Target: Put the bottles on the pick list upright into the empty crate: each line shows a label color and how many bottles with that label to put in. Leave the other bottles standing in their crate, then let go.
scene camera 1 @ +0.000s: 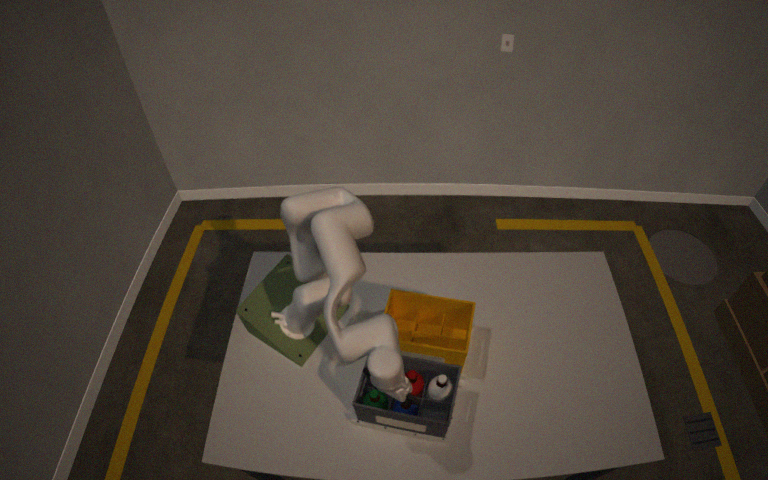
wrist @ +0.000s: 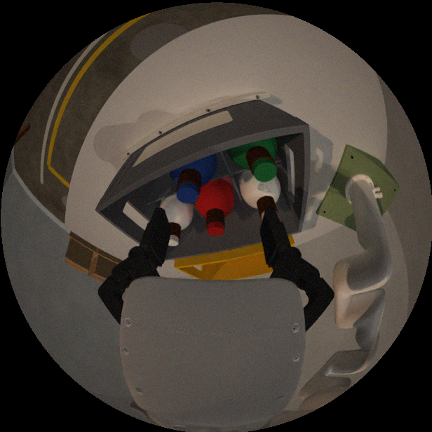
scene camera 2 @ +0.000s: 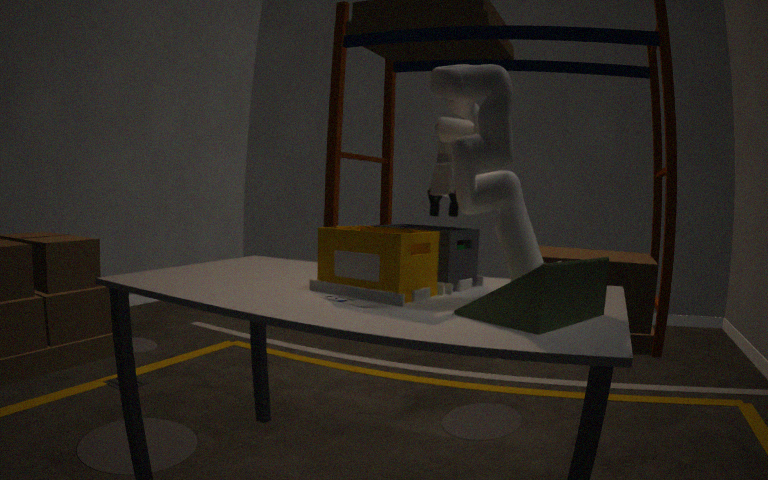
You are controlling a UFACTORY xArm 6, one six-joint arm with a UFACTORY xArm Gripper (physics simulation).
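A grey crate holds upright bottles: blue, green, red, one white and another white bottle. The yellow crate stands beside it, and its compartments look empty in scene camera 1. My gripper is open and empty above the grey crate; in the wrist view the red bottle's neck shows between the fingertips. Small marks on the table by the yellow crate are unreadable.
The arm rises from a sloped green base on the white table. Low pale strips edge the crates' feet. A tall orange rack and cardboard boxes stand beyond the table.
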